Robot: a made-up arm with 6 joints.
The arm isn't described. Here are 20 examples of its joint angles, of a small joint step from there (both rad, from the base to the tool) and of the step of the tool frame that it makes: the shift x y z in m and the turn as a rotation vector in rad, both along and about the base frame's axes.
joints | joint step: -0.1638 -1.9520 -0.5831 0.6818 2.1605 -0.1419 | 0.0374 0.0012 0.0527 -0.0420 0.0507 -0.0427
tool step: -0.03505 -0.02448 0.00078 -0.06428 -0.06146 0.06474
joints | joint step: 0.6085 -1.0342 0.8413 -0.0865 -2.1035 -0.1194 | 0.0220 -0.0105 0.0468 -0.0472 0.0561 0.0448
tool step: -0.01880 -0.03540 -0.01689 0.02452 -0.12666 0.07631
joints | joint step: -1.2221 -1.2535 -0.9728 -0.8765 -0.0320 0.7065 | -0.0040 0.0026 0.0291 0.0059 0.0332 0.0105
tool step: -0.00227 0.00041 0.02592 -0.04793 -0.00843 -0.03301
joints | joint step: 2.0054 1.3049 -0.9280 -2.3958 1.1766 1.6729 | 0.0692 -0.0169 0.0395 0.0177 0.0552 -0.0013
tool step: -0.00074 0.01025 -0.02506 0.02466 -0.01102 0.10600
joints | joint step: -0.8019 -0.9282 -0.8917 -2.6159 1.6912 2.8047 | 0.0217 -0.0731 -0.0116 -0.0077 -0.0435 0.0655
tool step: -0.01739 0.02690 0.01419 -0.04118 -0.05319 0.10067
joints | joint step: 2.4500 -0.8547 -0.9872 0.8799 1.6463 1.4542 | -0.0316 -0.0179 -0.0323 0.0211 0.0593 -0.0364
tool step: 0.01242 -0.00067 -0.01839 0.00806 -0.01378 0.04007
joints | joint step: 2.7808 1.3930 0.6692 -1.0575 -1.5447 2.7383 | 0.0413 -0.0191 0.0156 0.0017 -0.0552 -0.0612
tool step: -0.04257 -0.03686 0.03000 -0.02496 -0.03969 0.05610
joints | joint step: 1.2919 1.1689 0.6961 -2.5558 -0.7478 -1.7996 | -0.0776 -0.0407 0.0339 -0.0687 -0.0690 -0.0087
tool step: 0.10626 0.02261 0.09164 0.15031 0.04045 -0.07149
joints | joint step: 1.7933 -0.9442 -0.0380 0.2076 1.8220 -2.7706 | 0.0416 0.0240 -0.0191 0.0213 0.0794 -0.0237
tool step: -0.01046 0.04385 -0.00628 0.04026 -0.03972 0.04480
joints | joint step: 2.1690 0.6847 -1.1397 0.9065 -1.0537 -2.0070 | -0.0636 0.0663 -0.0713 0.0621 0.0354 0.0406
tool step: 0.05452 -0.06828 -0.01921 -0.16124 -0.01607 -0.00048
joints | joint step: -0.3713 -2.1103 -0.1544 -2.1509 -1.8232 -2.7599 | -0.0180 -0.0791 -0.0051 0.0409 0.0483 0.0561
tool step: -0.02747 0.01430 -0.05488 0.03486 -0.11586 -0.01504
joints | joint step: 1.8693 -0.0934 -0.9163 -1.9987 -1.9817 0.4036 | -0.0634 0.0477 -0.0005 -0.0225 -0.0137 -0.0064
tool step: 0.01474 0.00828 -0.01560 -0.05241 0.01091 -0.06844
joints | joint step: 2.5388 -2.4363 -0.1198 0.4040 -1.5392 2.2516 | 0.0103 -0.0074 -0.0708 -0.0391 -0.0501 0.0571
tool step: -0.03396 0.04211 0.04528 -0.03153 -0.13729 0.01717
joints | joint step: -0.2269 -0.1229 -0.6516 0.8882 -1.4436 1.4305 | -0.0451 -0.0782 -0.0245 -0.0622 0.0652 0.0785
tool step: -0.05926 -0.03348 0.03042 0.07949 -0.05916 0.01874
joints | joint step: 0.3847 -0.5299 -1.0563 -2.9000 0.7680 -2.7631 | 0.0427 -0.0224 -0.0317 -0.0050 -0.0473 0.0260
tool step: -0.03343 0.00155 -0.01370 0.01482 -0.02899 0.07427
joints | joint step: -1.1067 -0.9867 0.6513 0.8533 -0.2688 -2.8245 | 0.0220 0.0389 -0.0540 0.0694 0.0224 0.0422
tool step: 0.03844 -0.07931 0.04016 0.06735 0.05925 -0.08873
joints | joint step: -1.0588 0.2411 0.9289 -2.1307 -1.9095 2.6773 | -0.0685 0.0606 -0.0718 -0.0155 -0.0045 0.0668
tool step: -0.01842 -0.11460 -0.12450 0.09047 -0.00752 -0.07086
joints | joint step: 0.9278 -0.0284 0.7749 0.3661 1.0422 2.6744 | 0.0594 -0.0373 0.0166 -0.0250 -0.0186 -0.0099
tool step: -0.04856 -0.02167 0.02364 0.03843 -0.00362 0.08262
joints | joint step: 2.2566 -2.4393 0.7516 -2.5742 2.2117 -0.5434 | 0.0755 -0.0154 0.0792 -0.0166 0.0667 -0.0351
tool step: 0.08706 0.05212 -0.09430 0.03967 0.03457 0.13435
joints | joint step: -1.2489 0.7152 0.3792 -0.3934 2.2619 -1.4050 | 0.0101 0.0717 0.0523 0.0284 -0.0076 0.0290
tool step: 0.01888 -0.02613 -0.04319 0.02793 0.02585 -0.00346
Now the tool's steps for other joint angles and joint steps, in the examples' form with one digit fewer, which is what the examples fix.
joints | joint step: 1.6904 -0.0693 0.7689 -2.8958 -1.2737 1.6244 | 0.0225 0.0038 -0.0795 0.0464 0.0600 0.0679
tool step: -0.0170 0.0489 -0.0660 -0.1239 -0.0082 -0.0808
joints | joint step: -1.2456 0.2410 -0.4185 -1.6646 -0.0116 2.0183 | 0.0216 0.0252 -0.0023 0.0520 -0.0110 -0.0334
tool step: -0.0012 0.0057 -0.0187 0.0233 0.0163 0.0418
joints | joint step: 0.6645 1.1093 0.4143 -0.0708 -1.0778 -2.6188 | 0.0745 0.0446 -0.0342 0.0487 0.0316 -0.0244
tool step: -0.0695 0.0641 -0.0688 -0.0637 0.0093 0.0823
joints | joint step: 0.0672 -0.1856 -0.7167 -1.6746 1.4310 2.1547 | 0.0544 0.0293 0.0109 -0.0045 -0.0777 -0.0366
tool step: -0.0003 0.0261 -0.0080 0.0494 -0.0211 0.1117
